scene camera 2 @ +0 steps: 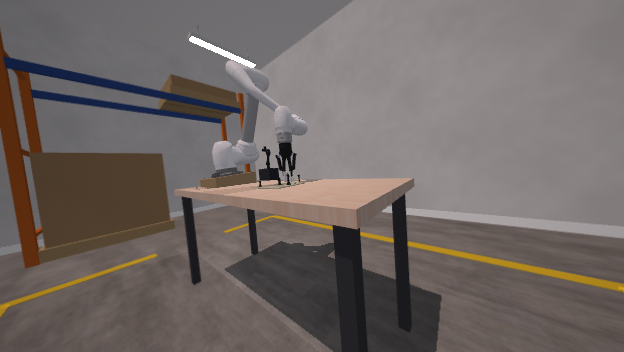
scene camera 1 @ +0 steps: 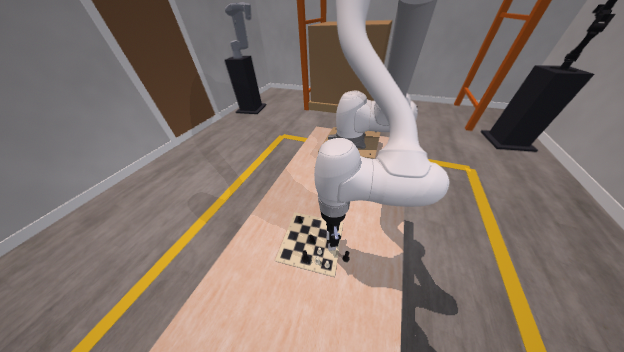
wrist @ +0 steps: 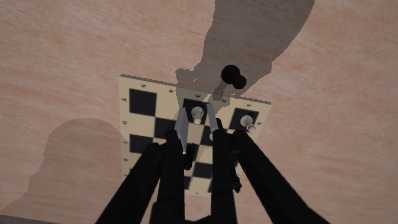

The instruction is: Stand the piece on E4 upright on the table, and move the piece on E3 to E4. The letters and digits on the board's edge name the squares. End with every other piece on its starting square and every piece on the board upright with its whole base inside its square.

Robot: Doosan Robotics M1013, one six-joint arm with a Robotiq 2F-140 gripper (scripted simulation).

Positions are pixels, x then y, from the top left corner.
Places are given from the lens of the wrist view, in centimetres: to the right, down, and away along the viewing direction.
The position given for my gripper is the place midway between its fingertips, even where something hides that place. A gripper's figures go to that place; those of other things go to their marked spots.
my gripper point(wrist: 197, 114): 0, 0, 21
chessboard point(wrist: 148, 109): -7, 0, 21
